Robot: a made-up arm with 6 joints. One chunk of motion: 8 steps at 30 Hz.
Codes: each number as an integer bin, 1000 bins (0 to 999) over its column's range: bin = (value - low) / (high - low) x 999, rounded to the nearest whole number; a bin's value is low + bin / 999 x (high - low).
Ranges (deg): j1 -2..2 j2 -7..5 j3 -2..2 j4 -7..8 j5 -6..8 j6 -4..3
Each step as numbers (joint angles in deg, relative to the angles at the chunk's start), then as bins.
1 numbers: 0.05 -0.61 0.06 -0.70 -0.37 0.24
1 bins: 512 532 514 420 402 605
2 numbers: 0.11 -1.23 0.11 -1.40 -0.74 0.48
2 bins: 527 480 527 373 375 639
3 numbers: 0.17 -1.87 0.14 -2.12 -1.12 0.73
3 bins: 542 427 534 325 348 675
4 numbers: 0.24 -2.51 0.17 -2.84 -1.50 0.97
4 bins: 559 374 542 277 321 709
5 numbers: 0.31 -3.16 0.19 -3.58 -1.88 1.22
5 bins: 577 320 547 228 294 745
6 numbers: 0.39 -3.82 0.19 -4.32 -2.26 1.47
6 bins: 597 265 547 178 267 781
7 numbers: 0.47 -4.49 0.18 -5.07 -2.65 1.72
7 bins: 617 209 544 129 239 816
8 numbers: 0.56 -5.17 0.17 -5.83 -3.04 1.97
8 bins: 639 152 542 78 211 852
